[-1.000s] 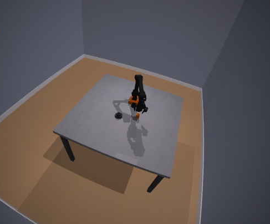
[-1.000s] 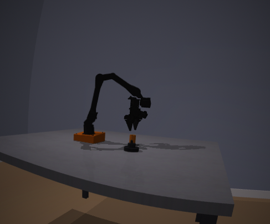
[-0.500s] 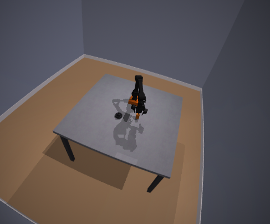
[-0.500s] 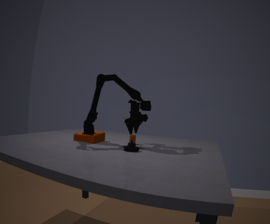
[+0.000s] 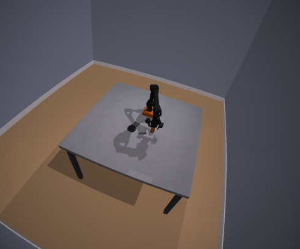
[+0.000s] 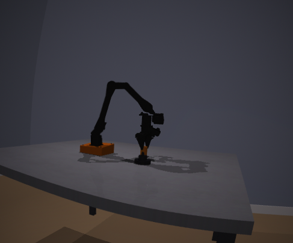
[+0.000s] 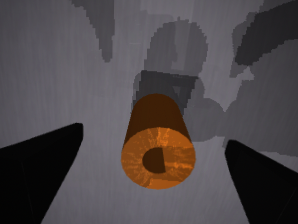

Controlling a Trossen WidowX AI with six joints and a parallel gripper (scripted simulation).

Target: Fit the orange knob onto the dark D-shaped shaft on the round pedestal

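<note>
The orange knob lies 1 cm below my gripper tip. Also, from my gripper tip: dark round pedestal (21 cm to the right, 9 cm ahead, 1 cm below).
</note>
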